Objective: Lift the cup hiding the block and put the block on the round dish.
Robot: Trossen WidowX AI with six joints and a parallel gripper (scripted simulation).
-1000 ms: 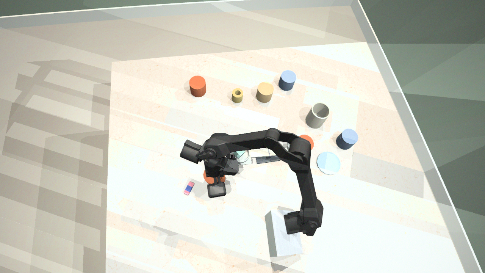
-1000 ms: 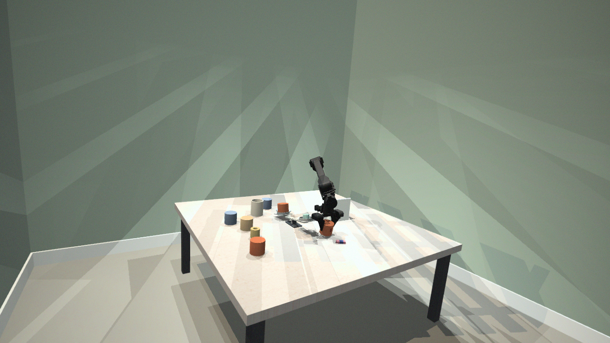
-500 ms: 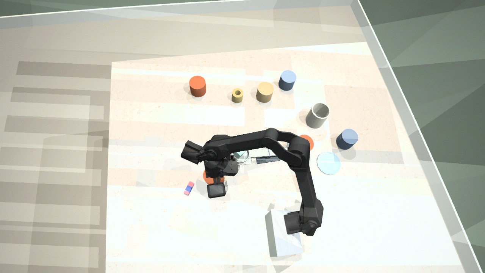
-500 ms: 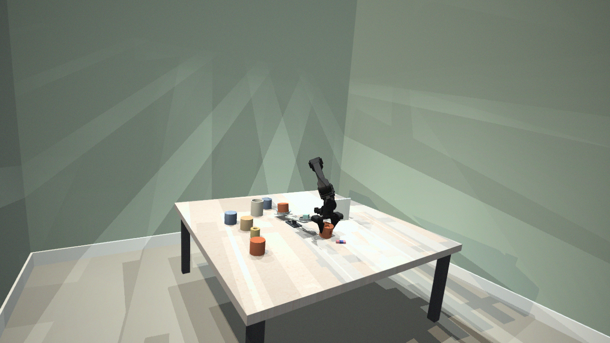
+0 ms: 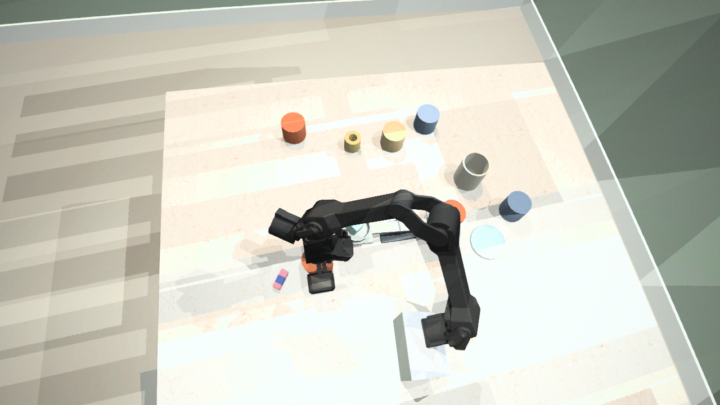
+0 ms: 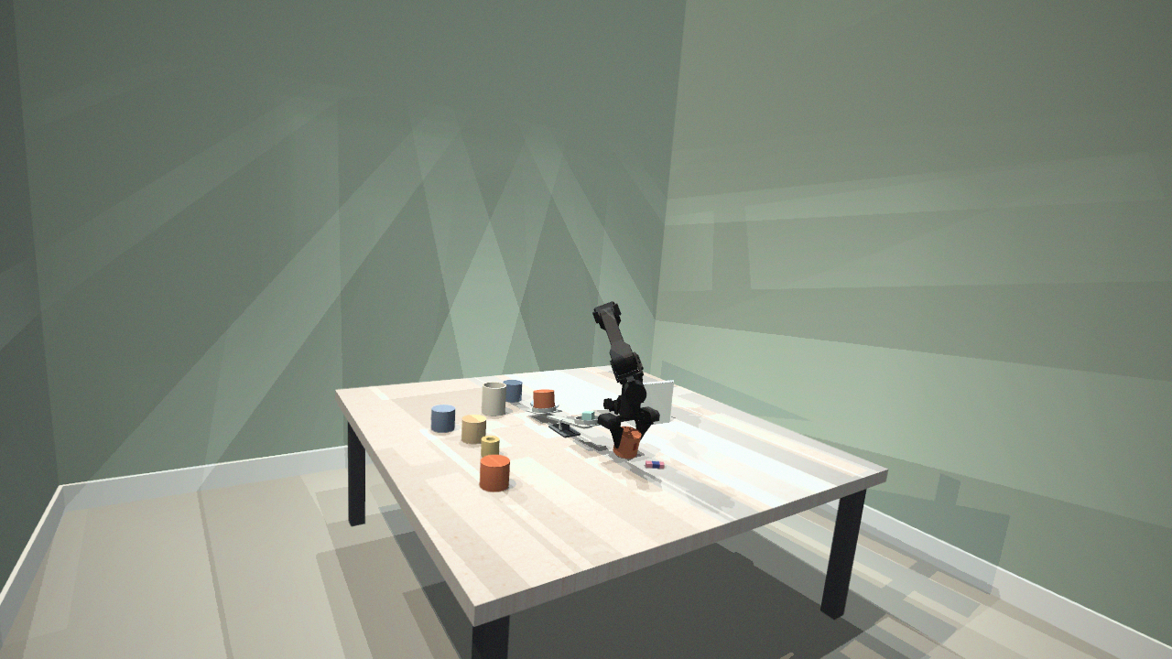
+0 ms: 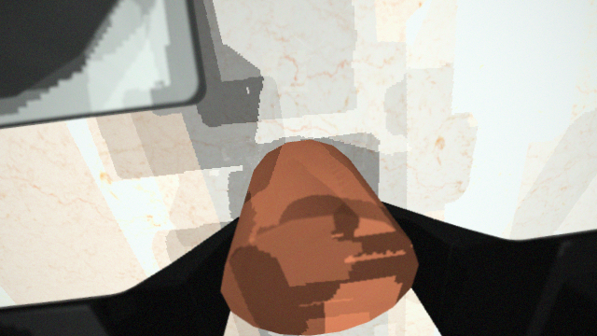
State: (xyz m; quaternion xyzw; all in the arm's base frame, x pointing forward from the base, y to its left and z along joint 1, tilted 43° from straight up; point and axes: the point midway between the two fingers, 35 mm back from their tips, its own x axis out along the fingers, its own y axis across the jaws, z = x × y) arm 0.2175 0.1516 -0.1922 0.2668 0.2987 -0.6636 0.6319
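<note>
Right now my gripper tip is 7 cm short of the small teal block, 11 cm to the left of it and 6 cm below it. Also, from my gripper tip: yellow ring 36 cm ahead, 15 cm to the right; blue eraser 2 cm behind, 10 cm to the left, 2 cm below; pale blue round dish 48 cm to the right, 2 cm below.
</note>
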